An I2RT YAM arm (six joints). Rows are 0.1 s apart.
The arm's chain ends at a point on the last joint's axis. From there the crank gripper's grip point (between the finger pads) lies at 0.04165 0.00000 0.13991 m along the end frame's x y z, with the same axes.
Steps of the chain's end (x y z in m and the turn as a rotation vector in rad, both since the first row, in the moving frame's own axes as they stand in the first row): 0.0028 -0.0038 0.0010 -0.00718 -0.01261 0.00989; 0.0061 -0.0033 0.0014 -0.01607 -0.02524 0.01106; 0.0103 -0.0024 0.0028 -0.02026 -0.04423 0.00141; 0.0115 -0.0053 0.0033 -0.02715 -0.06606 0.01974; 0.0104 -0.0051 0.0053 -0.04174 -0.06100 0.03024; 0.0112 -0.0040 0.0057 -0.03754 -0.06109 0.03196
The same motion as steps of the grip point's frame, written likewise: 0.0010 -0.0024 0.0015 -0.00718 -0.01261 0.00989; 0.0025 -0.0006 0.0024 -0.01607 -0.02524 0.01106; 0.0041 0.0005 0.0045 -0.02026 -0.04423 0.00141; 0.0021 -0.0007 0.0057 -0.02715 -0.06606 0.01974; 0.0017 0.0019 0.0074 -0.04174 -0.06100 0.03024; 0.0025 0.0025 0.0079 -0.03754 -0.06109 0.03196
